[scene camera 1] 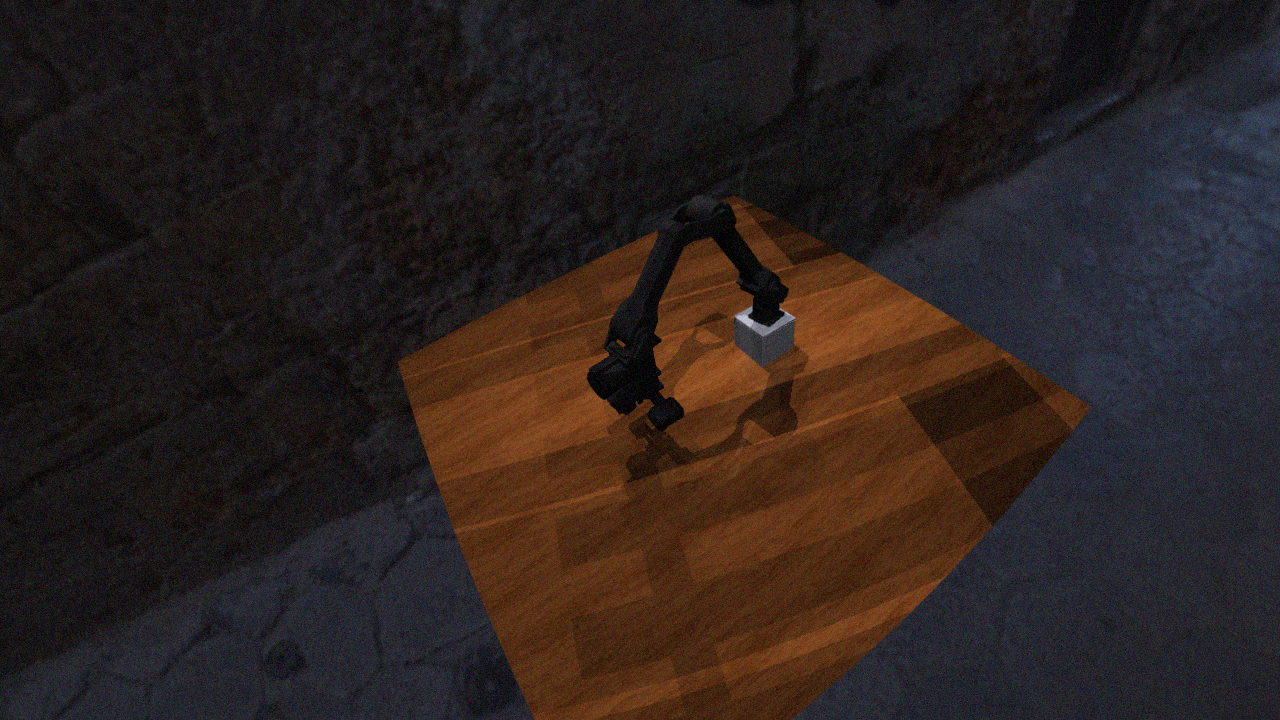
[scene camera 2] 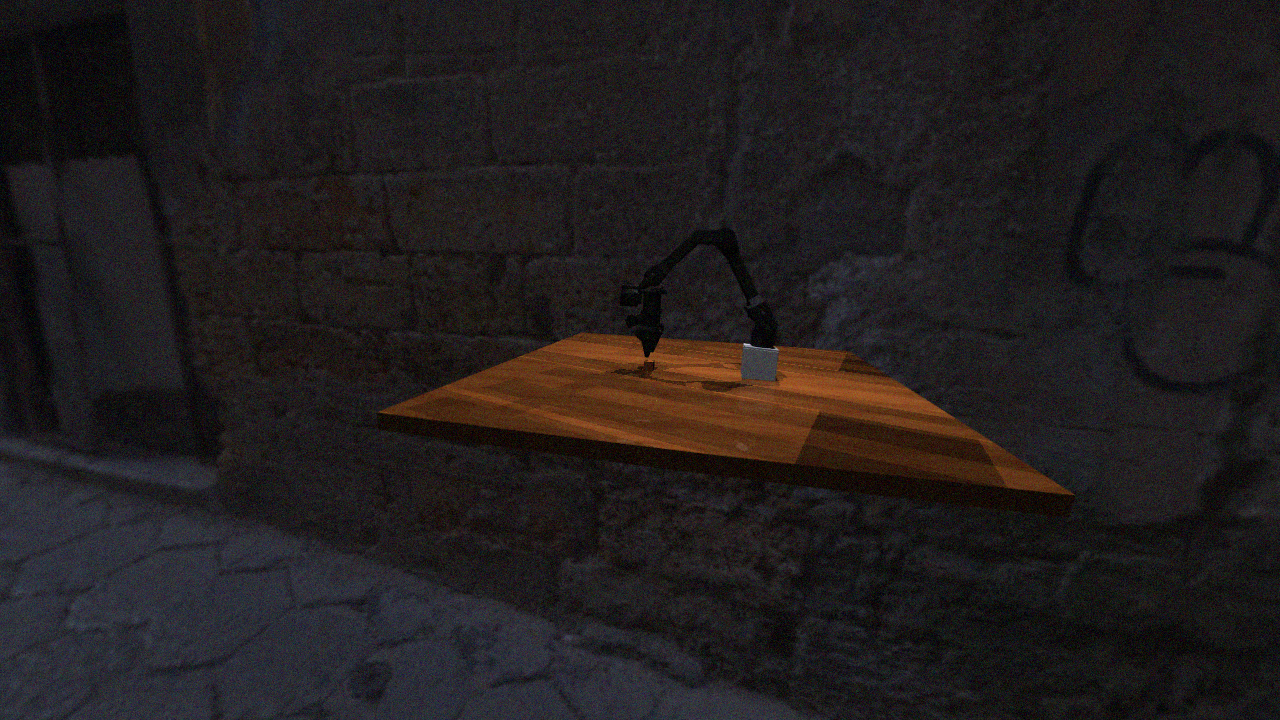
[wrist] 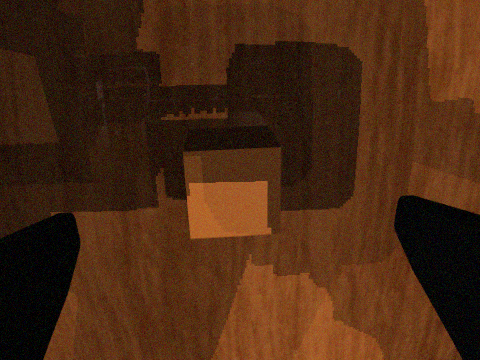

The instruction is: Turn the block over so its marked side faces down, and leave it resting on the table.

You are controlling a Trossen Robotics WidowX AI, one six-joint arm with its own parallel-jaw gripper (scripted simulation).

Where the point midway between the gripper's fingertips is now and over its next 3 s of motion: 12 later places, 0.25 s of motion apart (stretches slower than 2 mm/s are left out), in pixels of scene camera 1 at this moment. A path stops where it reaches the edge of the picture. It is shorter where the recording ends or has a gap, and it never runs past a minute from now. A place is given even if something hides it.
My gripper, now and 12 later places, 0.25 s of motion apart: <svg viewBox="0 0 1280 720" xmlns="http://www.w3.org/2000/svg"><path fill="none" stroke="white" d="M651 416L651 418L652 422L653 424L654 425L654 425L654 419L652 421L651 423L649 425L649 424L649 423L647 423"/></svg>
